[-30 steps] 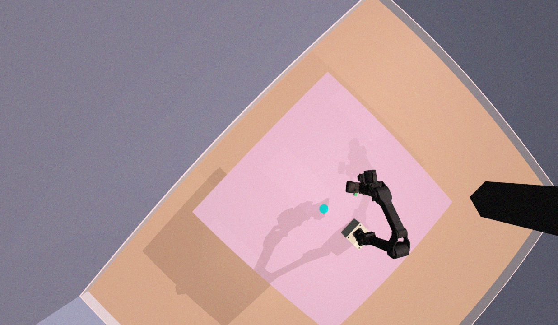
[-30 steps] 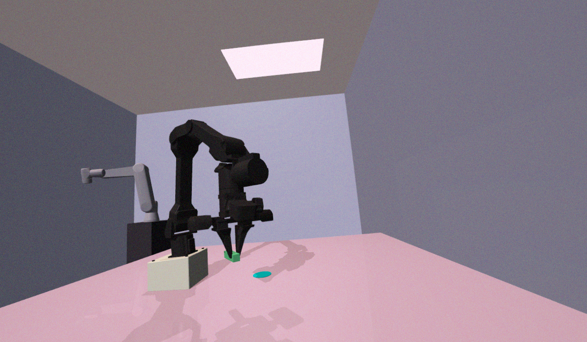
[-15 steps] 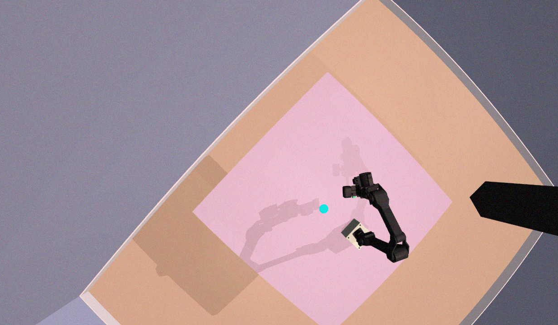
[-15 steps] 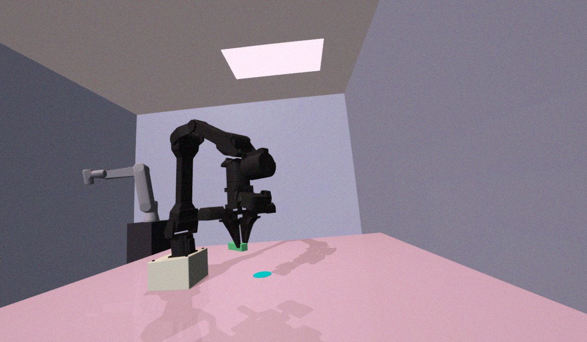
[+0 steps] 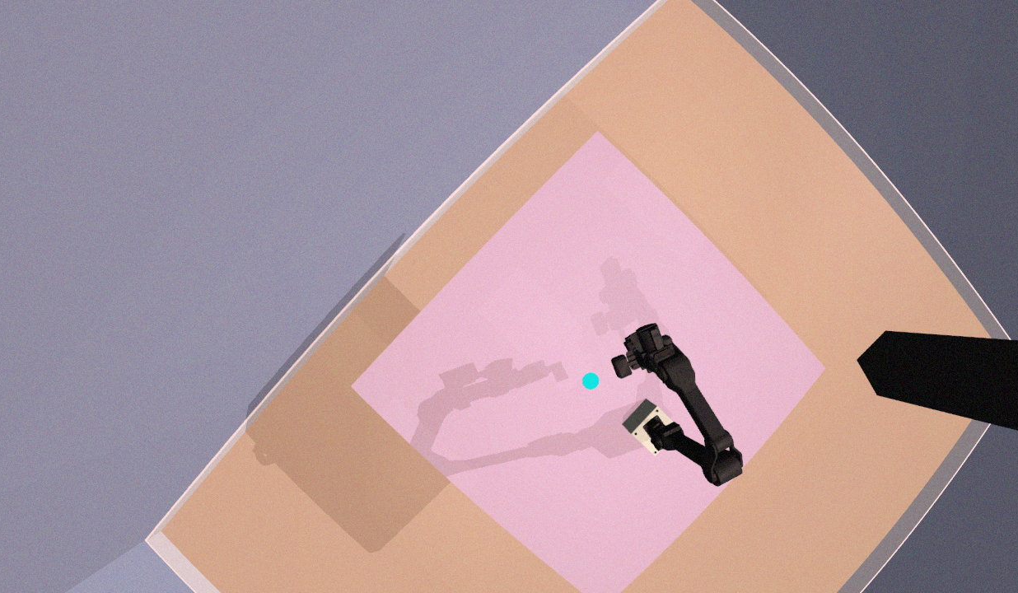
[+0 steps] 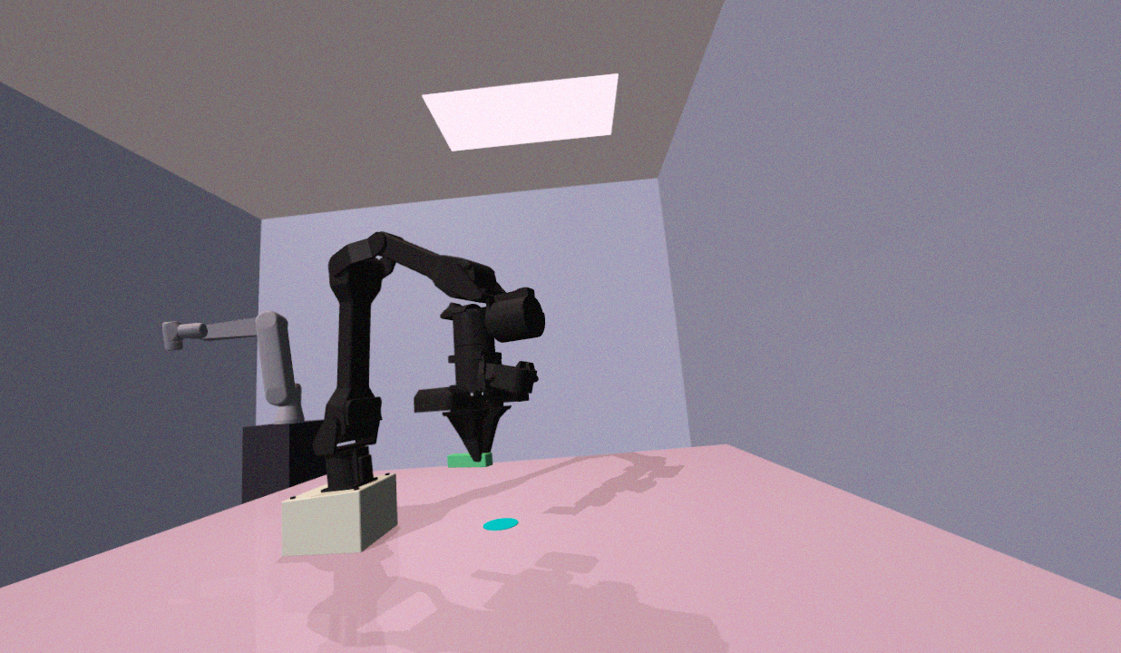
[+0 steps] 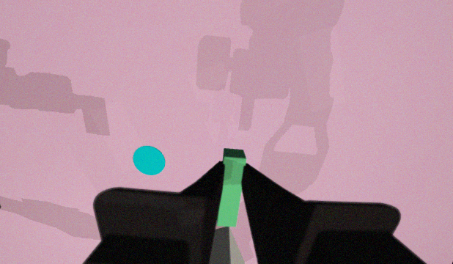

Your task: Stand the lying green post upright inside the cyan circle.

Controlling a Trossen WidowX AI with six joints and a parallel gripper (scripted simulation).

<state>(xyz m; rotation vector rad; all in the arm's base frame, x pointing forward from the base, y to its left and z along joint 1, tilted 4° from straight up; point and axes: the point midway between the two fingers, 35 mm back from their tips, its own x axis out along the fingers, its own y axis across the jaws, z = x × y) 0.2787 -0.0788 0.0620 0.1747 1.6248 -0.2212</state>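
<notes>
My gripper tip is 2 cm past the green post. Round my gripper tip: cyan circle: 15 cm to the left, 13 cm below, 4 cm behind.
</notes>
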